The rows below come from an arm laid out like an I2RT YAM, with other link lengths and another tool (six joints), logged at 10 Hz.
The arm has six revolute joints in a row. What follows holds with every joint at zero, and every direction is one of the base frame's.
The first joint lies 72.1 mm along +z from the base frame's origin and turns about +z.
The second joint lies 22 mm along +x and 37.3 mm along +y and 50.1 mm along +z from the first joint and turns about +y.
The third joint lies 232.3 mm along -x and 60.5 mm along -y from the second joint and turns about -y.
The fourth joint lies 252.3 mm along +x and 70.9 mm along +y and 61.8 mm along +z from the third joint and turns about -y.
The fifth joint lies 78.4 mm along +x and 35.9 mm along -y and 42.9 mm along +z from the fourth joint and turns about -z.
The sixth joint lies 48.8 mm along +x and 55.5 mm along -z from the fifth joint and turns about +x.
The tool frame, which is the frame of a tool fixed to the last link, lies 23 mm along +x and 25 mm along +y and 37 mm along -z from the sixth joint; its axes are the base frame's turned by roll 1.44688, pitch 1.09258 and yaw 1.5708 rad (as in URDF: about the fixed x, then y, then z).
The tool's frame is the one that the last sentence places.
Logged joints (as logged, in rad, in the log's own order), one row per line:
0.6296, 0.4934, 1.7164, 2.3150, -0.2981, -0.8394
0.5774, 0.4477, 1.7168, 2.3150, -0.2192, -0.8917
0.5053, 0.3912, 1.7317, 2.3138, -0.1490, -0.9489
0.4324, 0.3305, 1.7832, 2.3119, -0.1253, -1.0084
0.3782, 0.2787, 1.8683, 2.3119, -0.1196, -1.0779
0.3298, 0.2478, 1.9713, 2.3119, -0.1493, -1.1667
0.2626, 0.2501, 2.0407, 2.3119, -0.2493, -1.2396
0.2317, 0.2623, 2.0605, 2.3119, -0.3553, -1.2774
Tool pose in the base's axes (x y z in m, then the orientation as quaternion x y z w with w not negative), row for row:
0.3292, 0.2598, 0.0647, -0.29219, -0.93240, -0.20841, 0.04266
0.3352, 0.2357, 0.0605, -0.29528, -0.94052, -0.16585, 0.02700
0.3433, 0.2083, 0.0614, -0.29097, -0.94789, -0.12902, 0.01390
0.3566, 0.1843, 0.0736, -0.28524, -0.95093, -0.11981, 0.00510
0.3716, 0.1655, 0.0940, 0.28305, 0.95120, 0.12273, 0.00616
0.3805, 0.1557, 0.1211, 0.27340, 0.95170, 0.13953, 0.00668
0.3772, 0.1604, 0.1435, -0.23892, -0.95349, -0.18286, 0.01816
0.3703, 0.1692, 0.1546, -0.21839, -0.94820, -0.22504, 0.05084
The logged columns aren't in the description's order. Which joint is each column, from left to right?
Columns, left to right: joint 6, joint 1, joint 3, joint 2, joint 5, joint 4.
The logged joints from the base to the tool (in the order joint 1, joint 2, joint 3, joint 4, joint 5, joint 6), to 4 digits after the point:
0.4934, 2.3150, 1.7164, -0.8394, -0.2981, 0.6296
0.4477, 2.3150, 1.7168, -0.8917, -0.2192, 0.5774
0.3912, 2.3138, 1.7317, -0.9489, -0.1490, 0.5053
0.3305, 2.3119, 1.7832, -1.0084, -0.1253, 0.4324
0.2787, 2.3119, 1.8683, -1.0779, -0.1196, 0.3782
0.2478, 2.3119, 1.9713, -1.1667, -0.1493, 0.3298
0.2501, 2.3119, 2.0407, -1.2396, -0.2493, 0.2626
0.2623, 2.3119, 2.0605, -1.2774, -0.3553, 0.2317

